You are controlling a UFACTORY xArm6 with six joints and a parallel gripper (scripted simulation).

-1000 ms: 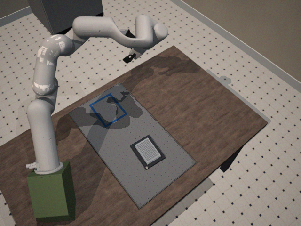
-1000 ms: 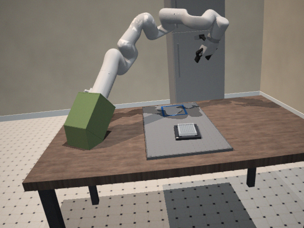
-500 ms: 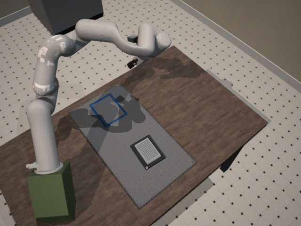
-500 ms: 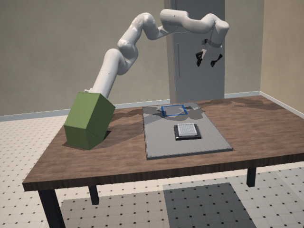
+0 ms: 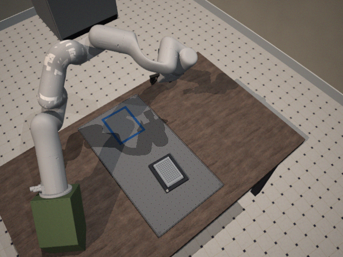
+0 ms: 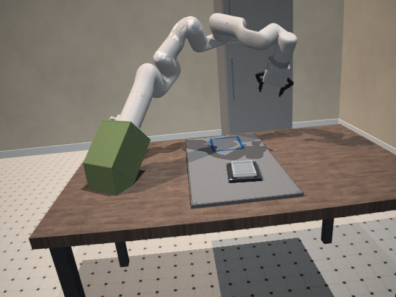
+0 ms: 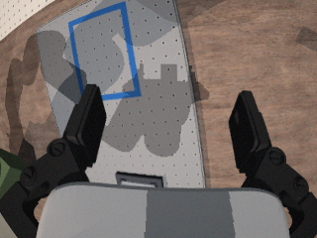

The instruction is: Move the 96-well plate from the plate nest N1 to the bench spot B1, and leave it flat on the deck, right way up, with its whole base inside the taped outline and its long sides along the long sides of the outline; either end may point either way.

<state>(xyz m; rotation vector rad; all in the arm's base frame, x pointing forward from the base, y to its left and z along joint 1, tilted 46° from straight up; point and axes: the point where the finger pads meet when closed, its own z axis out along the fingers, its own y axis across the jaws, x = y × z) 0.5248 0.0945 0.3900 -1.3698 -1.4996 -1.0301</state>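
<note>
Now: hand 34 cm to the left of the 96-well plate, 24 cm above it and 9 cm past it. The rest, counted from my hand: plate nest N1: 34 cm to the right, 25 cm below, 9 cm behind.
</note>
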